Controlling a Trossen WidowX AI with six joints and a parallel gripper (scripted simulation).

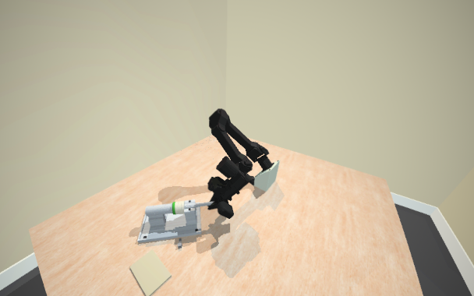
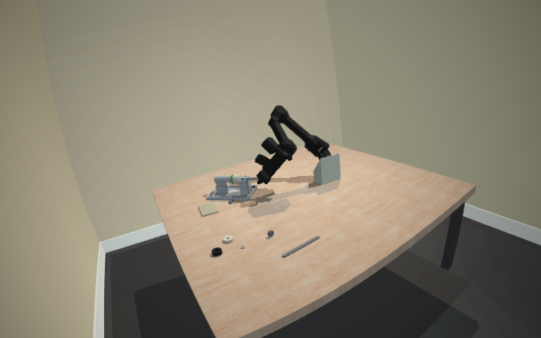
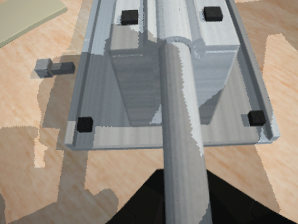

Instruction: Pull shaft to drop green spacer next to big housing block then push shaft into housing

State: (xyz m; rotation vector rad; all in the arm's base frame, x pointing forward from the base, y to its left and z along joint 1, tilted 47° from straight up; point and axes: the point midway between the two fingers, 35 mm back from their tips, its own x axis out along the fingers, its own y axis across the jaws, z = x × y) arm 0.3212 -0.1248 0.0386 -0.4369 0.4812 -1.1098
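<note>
The grey shaft lies 3 cm to the right of my gripper tip, 3 cm ahead of it and 2 cm above it. The rest, counted from my gripper tip: tan square plate 27 cm ahead, 5 cm below, 3 cm to the right; cream spacer 8 cm to the right, 7 cm ahead, 2 cm above; green spacer 9 cm to the right, 8 cm ahead, 2 cm above.
</note>
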